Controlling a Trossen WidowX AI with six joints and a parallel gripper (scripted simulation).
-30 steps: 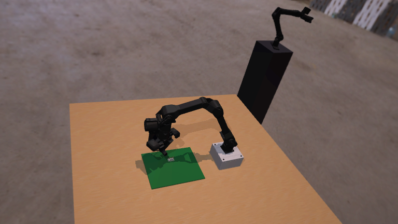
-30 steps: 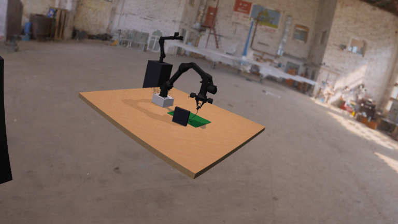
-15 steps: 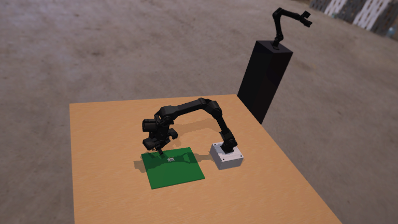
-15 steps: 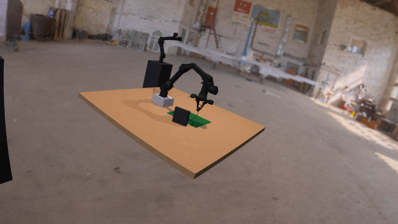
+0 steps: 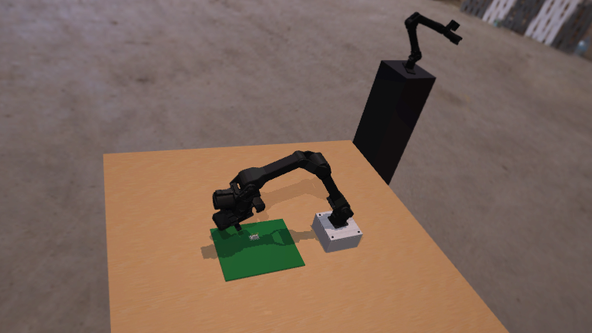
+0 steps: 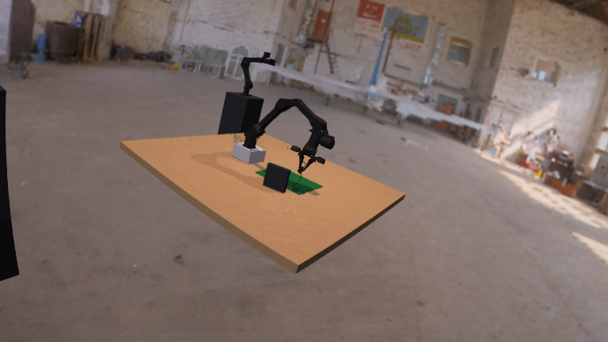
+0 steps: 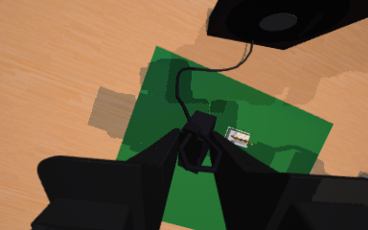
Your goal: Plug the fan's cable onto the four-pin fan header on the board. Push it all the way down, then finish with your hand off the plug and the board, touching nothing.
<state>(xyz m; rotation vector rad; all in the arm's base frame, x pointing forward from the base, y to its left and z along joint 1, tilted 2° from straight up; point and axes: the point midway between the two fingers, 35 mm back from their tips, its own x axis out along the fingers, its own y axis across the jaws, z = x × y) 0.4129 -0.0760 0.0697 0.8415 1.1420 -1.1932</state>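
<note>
Right now my gripper tip is 8 cm past the green board, 5 cm to the right of it and 11 cm above it. The rest, counted from my gripper tip: black plug: 1 cm behind, 1 cm to the left, 1 cm below; then black fan: 6 cm behind, 13 cm to the right, 4 cm below.
</note>
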